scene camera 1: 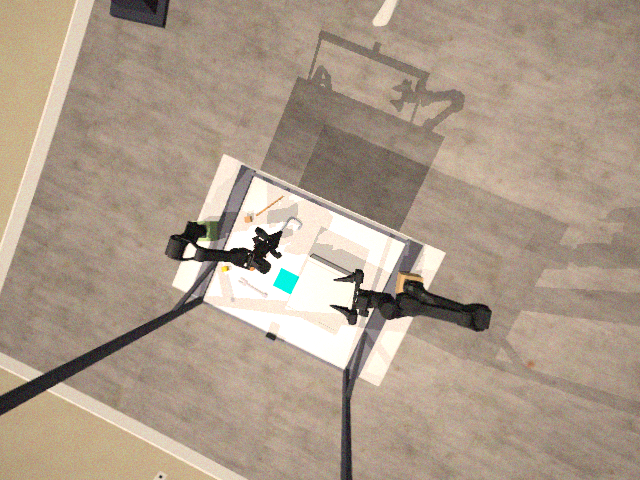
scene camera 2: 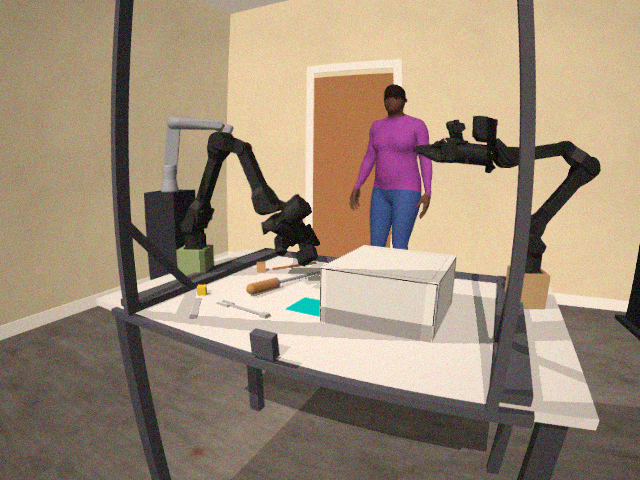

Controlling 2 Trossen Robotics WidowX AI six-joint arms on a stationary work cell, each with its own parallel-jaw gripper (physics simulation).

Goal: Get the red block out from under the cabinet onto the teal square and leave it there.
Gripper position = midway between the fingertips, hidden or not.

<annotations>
my right gripper: scene camera 1 331,292; scene camera 2 414,148
</annotations>
